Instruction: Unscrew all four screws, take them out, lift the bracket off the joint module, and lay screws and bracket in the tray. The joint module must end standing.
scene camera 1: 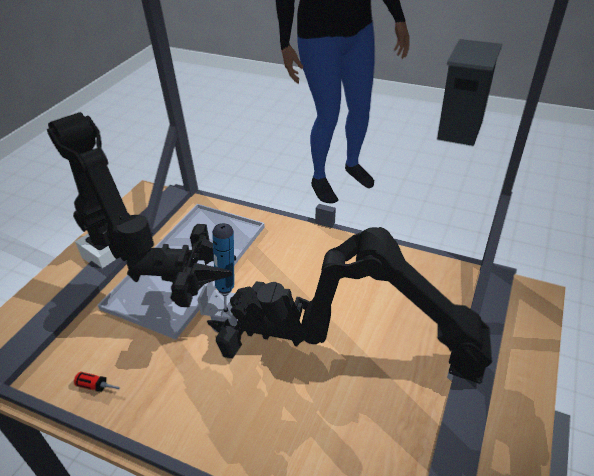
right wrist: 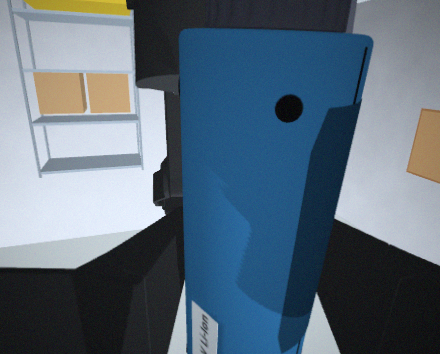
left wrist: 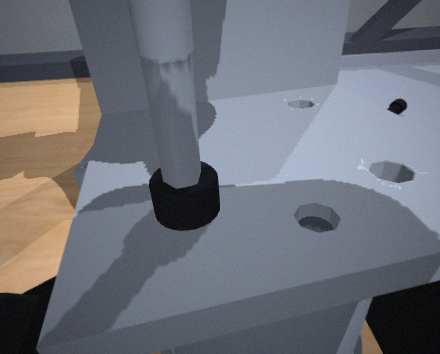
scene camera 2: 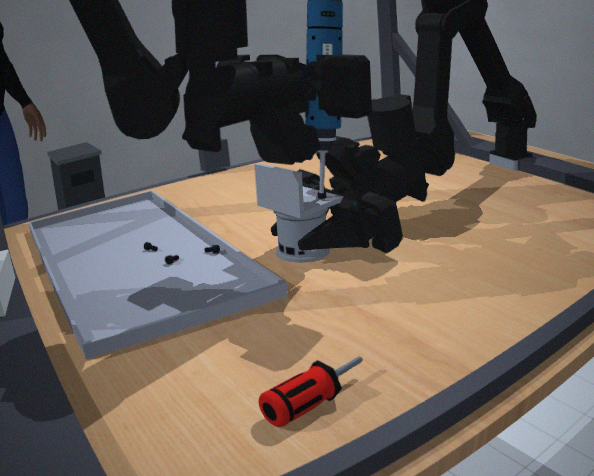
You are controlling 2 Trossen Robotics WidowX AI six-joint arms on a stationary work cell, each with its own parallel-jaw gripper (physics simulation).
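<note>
The pale grey joint module (scene camera 2: pixel 290 231) stands upright on the table, with the L-shaped bracket (scene camera 2: pixel 277 190) (left wrist: pixel 240 275) on top. My left gripper (scene camera 2: pixel 288 237) is shut on the module from the side. One black screw (scene camera 2: pixel 322 195) (left wrist: pixel 185 210) stands in the bracket; three other holes show without screws. My right gripper (scene camera 1: pixel 223 264) (right wrist: pixel 245 219) is shut on the blue electric screwdriver (scene camera 1: pixel 223 245) (scene camera 2: pixel 324 45) (right wrist: pixel 240 150), held upright. Its bit (left wrist: pixel 175 125) meets the screw's head. Three black screws (scene camera 2: pixel 150 247) (scene camera 2: pixel 171 259) (scene camera 2: pixel 212 249) lie in the grey tray (scene camera 2: pixel 187 319).
A red hand screwdriver (scene camera 1: pixel 90 381) (scene camera 2: pixel 300 392) lies near the table's front edge. The tray is left of the module in scene camera 2. Frame posts (scene camera 1: pixel 172 100) rise at the table's sides. A person (scene camera 1: pixel 335 75) stands behind the table.
</note>
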